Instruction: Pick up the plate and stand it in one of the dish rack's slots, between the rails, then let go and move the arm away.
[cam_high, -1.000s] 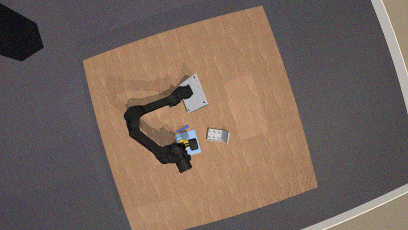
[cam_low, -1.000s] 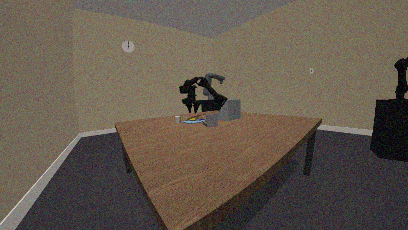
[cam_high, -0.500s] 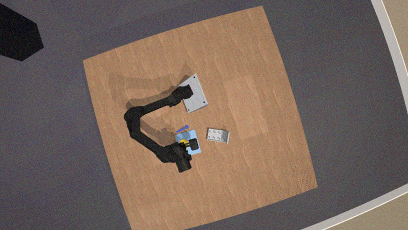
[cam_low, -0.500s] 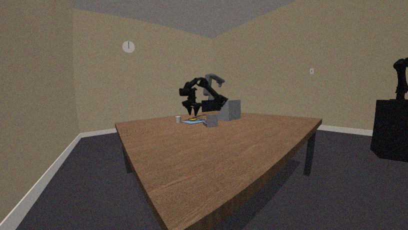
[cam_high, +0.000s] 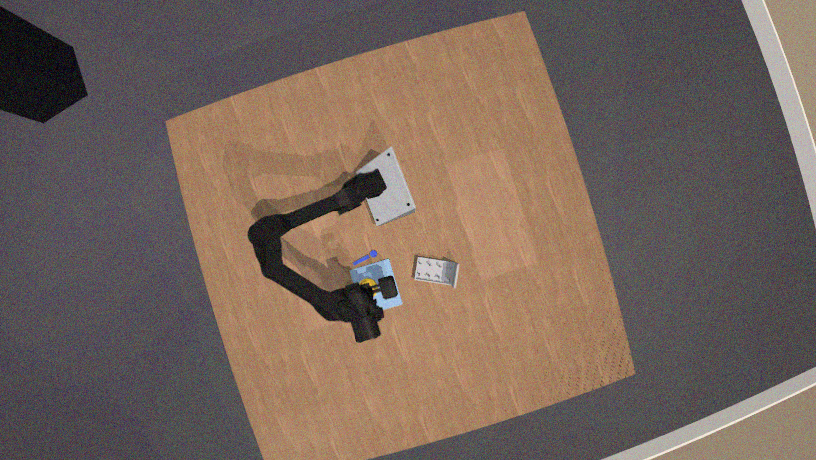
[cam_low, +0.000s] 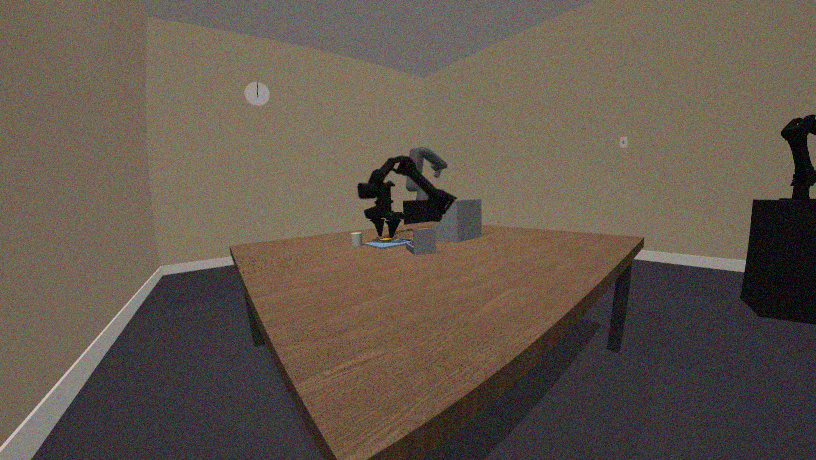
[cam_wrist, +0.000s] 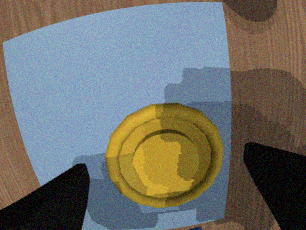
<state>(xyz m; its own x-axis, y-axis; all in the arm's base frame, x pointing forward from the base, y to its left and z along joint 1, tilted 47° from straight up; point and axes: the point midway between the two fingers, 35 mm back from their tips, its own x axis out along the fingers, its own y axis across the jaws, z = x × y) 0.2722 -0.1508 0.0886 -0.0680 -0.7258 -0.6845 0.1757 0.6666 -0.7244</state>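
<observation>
My gripper tip is 10 mm above the plate. The rest, counted from my gripper tip: light blue mat 20 mm to the left, 20 mm below, 10 mm ahead; white cup 100 mm ahead, 60 mm to the right; blue spoon 90 mm behind, 40 mm to the left, 20 mm below.
</observation>
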